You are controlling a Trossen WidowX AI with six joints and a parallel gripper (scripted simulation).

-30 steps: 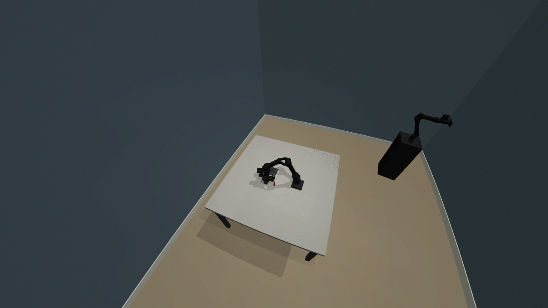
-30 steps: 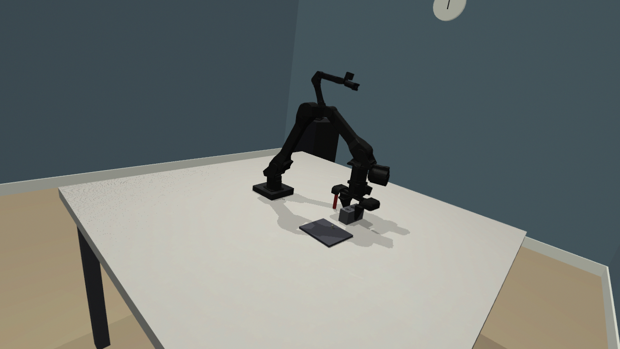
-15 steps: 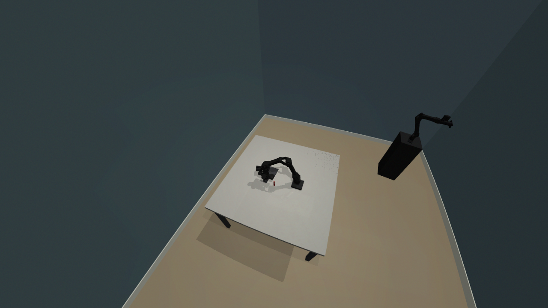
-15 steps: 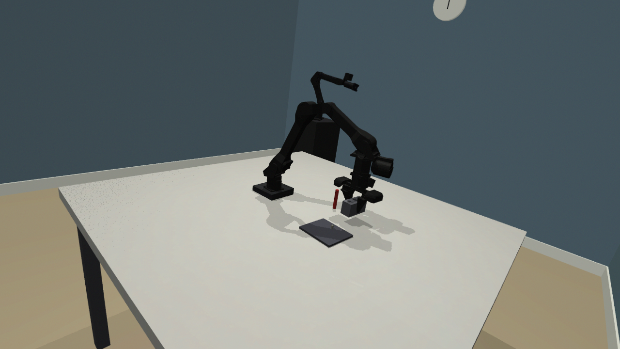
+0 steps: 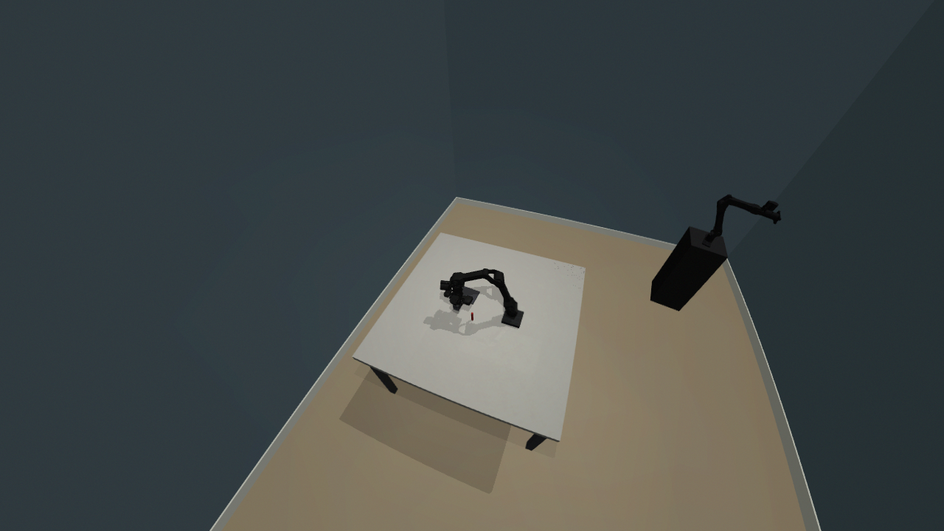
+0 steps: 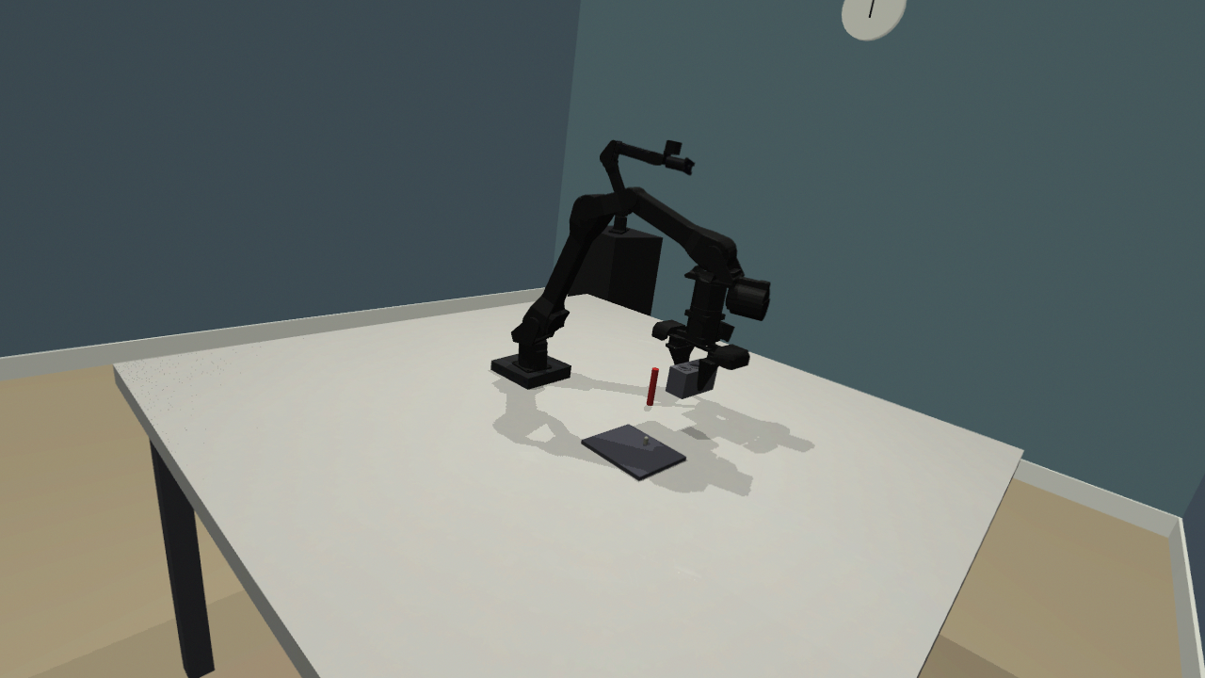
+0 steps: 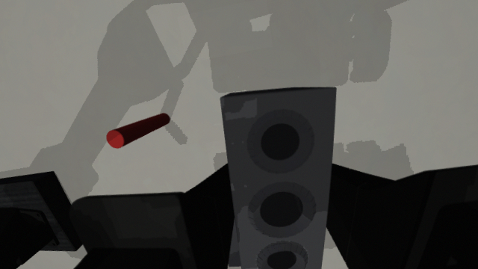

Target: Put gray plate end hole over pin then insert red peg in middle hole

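My gripper tip is now 140 mm to the left of the dark base, 80 mm above it and 20 mm short of it. Also, from my gripper tip: gray plate 30 mm above; then red peg 110 mm behind, 50 mm below, 20 mm to the left.
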